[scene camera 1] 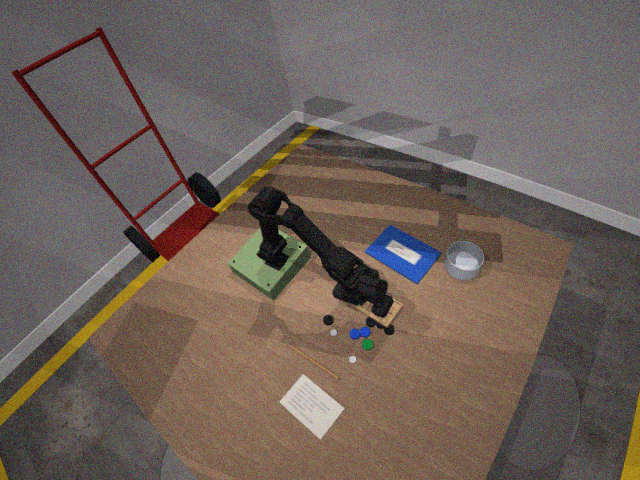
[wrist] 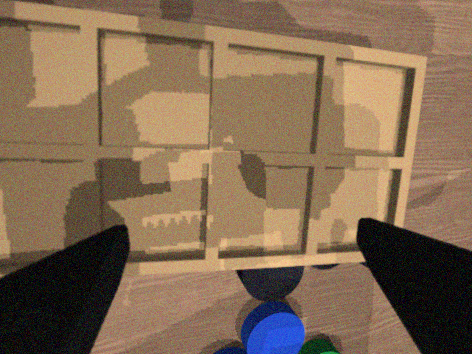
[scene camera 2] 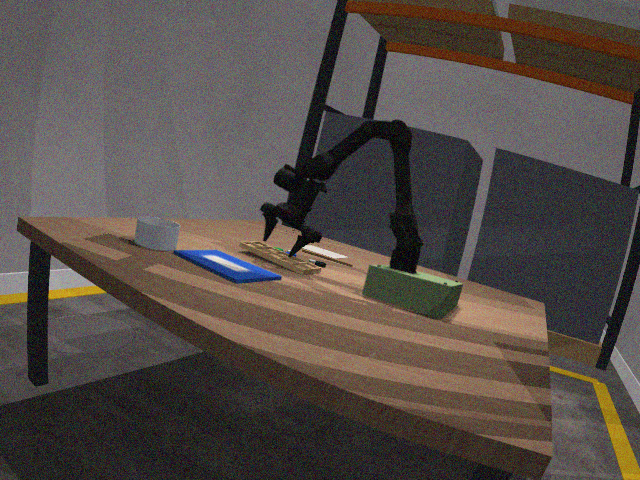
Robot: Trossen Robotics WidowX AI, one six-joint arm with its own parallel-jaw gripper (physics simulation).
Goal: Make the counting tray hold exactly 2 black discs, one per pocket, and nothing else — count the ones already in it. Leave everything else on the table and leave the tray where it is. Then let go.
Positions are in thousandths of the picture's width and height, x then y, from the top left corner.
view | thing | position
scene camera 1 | my gripper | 577,645
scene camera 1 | grey bowl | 726,541
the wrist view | my gripper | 520,657
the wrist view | counting tray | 467,422
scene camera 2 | my gripper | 432,520
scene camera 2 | grey bowl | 241,486
